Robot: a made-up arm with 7 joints. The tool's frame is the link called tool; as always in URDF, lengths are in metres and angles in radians. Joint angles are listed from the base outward.
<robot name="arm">
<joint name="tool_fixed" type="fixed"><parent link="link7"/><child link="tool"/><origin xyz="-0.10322 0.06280 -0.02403" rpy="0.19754 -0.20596 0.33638"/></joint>
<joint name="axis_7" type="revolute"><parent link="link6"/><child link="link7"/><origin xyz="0.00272 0.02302 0.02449" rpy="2.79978 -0.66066 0.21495"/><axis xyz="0 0 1"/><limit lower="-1.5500" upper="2.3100"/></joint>
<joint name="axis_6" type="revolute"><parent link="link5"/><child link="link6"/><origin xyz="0.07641 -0.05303 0.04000" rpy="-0.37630 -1.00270 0.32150"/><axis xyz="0 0 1"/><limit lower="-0.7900" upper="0.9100"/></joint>
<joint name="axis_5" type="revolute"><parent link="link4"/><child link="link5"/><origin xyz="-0.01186 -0.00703 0.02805" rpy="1.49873 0.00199 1.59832"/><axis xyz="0 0 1"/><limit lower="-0.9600" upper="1.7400"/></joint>
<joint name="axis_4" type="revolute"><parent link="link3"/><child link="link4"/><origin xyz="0.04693 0.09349 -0.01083" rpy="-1.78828 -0.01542 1.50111"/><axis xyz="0 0 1"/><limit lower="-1.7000" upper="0.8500"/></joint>
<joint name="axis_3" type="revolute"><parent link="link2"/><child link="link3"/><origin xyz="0.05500 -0.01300 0.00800" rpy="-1.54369 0.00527 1.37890"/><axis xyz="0 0 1"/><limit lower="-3.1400" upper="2.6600"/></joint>
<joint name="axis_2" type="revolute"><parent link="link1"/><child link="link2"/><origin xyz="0.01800 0.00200 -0.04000" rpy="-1.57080 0.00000 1.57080"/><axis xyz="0 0 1"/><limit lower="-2.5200" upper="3.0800"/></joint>
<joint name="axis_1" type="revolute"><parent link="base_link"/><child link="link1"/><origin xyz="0.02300 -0.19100 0.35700" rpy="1.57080 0.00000 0.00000"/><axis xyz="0 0 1"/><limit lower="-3.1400" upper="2.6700"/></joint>
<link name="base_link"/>
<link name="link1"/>
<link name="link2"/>
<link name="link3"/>
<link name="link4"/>
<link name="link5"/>
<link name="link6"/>
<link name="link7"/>
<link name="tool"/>
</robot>
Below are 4 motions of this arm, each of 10 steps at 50 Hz.
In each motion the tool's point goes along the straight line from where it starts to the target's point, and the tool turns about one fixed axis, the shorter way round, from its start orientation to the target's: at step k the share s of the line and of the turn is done. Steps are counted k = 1, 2, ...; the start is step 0. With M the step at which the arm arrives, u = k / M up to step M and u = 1 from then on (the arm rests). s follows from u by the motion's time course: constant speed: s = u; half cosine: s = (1 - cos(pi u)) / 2; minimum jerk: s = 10 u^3 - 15 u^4 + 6 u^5.
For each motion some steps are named. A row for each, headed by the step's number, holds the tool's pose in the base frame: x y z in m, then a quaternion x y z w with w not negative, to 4 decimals.
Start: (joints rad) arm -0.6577 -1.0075 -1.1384 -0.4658 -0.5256 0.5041 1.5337
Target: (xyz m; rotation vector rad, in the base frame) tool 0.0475 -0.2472 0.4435 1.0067 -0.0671 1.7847
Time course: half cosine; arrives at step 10
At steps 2, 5, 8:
2: 0.0516 -0.2540 0.4471 0.3954 -0.0309 0.7693 0.5009
5: 0.0498 -0.2510 0.4455 0.4064 -0.0296 0.7581 0.5091
8: 0.0479 -0.2479 0.4439 0.4172 -0.0283 0.7468 0.5172

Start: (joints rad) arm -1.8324 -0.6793 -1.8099 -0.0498 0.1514 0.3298 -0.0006
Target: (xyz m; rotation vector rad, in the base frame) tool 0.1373 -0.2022 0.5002 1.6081 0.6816 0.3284
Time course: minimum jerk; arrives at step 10
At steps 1, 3, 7, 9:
1: 0.1599 -0.2087 0.4900 0.7257 0.3522 0.1082 0.5810
3: 0.1564 -0.2076 0.4916 0.7224 0.3439 0.1137 0.5890
7: 0.1410 -0.2033 0.4985 0.7065 0.3068 0.1377 0.6227
9: 0.1375 -0.2023 0.5001 0.7026 0.2982 0.1431 0.6301

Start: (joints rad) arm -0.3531 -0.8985 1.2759 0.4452 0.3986 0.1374 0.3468
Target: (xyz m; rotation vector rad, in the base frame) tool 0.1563 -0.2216 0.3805 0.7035 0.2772 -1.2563
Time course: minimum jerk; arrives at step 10
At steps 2, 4, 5, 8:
2: 0.1471 -0.2242 0.3803 0.3567 0.1293 -0.5523 0.7423
4: 0.1496 -0.2235 0.3803 0.3469 0.1286 -0.5582 0.7426
5: 0.1514 -0.2230 0.3804 0.3400 0.1280 -0.5623 0.7428
8: 0.1557 -0.2218 0.3805 0.3233 0.1267 -0.5721 0.7431

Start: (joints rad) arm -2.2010 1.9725 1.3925 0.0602 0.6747 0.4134 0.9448
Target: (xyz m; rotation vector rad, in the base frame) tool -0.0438 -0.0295 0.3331 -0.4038 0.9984 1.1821
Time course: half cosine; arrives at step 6
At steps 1, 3, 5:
1: -0.0394 -0.0217 0.3247 -0.1964 0.4373 0.4842 0.7319
3: -0.0415 -0.0253 0.3286 -0.1893 0.4423 0.5057 0.7161
5: -0.0435 -0.0289 0.3325 -0.1822 0.4470 0.5268 0.6996

